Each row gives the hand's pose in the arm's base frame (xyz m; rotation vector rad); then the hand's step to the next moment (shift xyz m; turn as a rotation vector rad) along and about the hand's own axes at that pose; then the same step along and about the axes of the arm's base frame.
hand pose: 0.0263 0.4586 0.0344 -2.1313 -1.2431 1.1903
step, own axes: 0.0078 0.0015 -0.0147 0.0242 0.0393 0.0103
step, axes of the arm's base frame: 0.0148 0.0069 0.0035 0.0173 -0.0009 -0.0440
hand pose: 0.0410 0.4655 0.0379 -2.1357 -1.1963 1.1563
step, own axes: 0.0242 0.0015 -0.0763 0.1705 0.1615 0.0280
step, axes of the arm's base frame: 0.0707 0.0218 0.0306 0.1028 0.0568 -0.2053
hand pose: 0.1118 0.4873 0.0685 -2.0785 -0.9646 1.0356
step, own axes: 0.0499 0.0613 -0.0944 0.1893 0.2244 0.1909
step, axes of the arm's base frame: 0.1211 -0.0114 -0.0193 -0.0053 0.0704 -0.3430
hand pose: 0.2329 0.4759 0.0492 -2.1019 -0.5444 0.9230
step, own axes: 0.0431 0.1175 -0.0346 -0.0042 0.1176 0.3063
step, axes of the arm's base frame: 0.0630 -0.0620 -0.0951 -0.2261 0.0698 -0.2273
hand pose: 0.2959 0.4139 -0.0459 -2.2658 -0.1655 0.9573
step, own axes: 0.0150 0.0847 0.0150 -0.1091 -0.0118 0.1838
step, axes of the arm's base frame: -0.0106 -0.0522 -0.0692 -0.2018 0.0678 -0.0220
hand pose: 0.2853 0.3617 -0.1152 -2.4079 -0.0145 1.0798
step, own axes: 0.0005 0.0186 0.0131 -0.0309 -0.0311 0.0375
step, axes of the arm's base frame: -0.0124 -0.0105 -0.0160 -0.0417 0.0372 0.0143
